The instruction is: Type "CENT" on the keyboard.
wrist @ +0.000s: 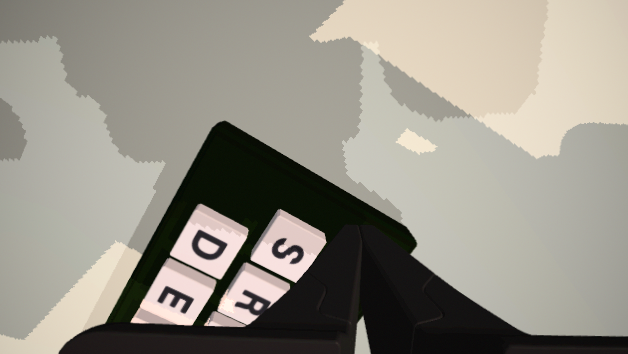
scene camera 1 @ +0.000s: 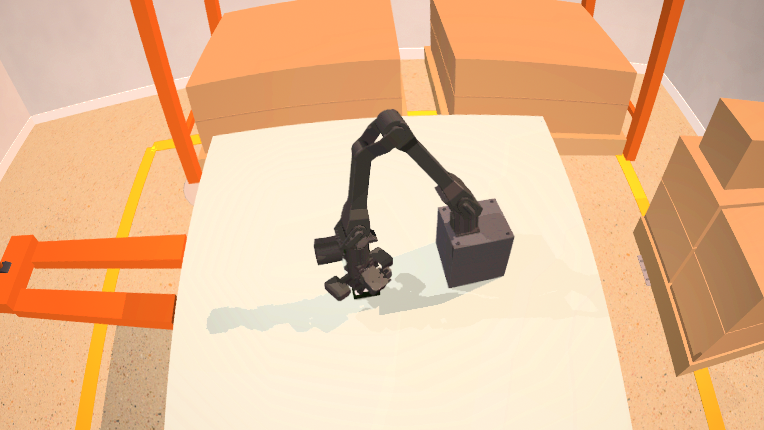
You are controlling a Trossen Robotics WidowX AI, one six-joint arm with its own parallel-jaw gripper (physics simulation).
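Places are measured from the arm's base along level axes (x ahead, y left, z up), in centimetres.
Where they show: gripper, fingertip midpoint: (wrist: 357, 238) (scene camera 1: 360, 293); arm's base, link origin: (scene camera 1: 464, 226).
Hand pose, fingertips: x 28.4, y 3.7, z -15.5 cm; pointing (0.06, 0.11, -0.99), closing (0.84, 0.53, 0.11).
Things, the pixels of their top centre, and the offset from my fingertips. Level surfaces: height alone.
- small dark green keyboard, top centre: (scene camera 1: 359, 262) dx -1.7, dy -10.0, dz +0.3 cm
- D key, top centre: (wrist: 208, 246) dx -3.7, dy -2.3, dz +0.3 cm
- S key, top centre: (wrist: 288, 250) dx -1.6, dy -1.2, dz +0.3 cm
- E key, top centre: (wrist: 176, 299) dx -3.7, dy -4.3, dz +0.3 cm
- R key, top centre: (wrist: 253, 302) dx -1.7, dy -3.3, dz +0.3 cm
- pale table, surface height: dz -1.4 cm
A small dark green keyboard (scene camera 1: 366, 295) (wrist: 220, 165) with pale keys lies on the table, mostly hidden under the gripper in the scene view. In the wrist view, the D key (wrist: 209, 243) and S key (wrist: 288, 248) are nearest its far edge, with the E key (wrist: 176, 299) and R key (wrist: 251, 301) below them. The letters C, N and T do not show. My gripper (wrist: 357, 238) is shut and empty, pointing down at the keyboard. Its fingertips overlap the keyboard's right corner area, beside the S key, and hide what is beneath. Contact cannot be told.
The arm's dark base box (scene camera 1: 477, 259) stands on the pale table (scene camera 1: 299, 373), right of the keyboard. Large cardboard boxes (scene camera 1: 299, 48) stand behind the table, and more stacked boxes (scene camera 1: 711, 251) are at the right. Orange forks (scene camera 1: 106, 252) reach the table's left edge.
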